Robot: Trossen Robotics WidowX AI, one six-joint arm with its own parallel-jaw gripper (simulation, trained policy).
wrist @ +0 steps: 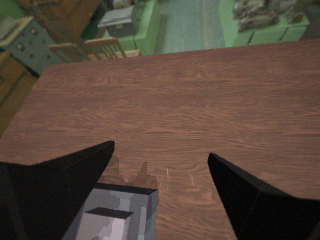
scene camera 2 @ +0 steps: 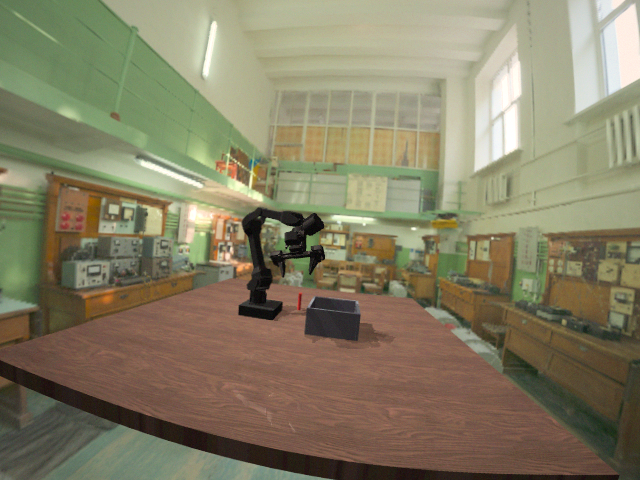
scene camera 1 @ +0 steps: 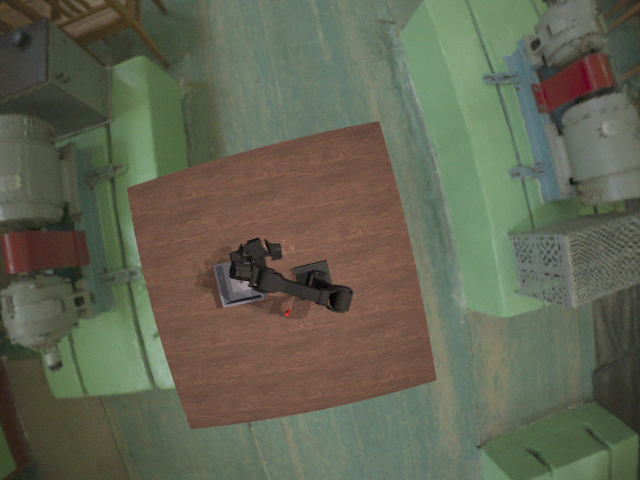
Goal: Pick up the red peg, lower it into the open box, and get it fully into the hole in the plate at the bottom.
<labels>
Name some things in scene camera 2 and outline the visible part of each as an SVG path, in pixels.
My gripper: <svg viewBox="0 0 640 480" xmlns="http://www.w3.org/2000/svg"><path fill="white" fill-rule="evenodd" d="M305 231L285 232L285 249L289 247L290 253L282 253L281 250L270 253L269 257L273 264L280 268L282 278L285 275L285 259L310 257L309 275L312 274L314 268L321 260L325 260L322 245L311 246L311 251L306 251Z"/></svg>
A dark grey box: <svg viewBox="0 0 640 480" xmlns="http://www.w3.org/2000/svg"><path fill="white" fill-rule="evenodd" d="M313 296L306 308L304 335L358 341L361 315L358 301Z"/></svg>
</labels>
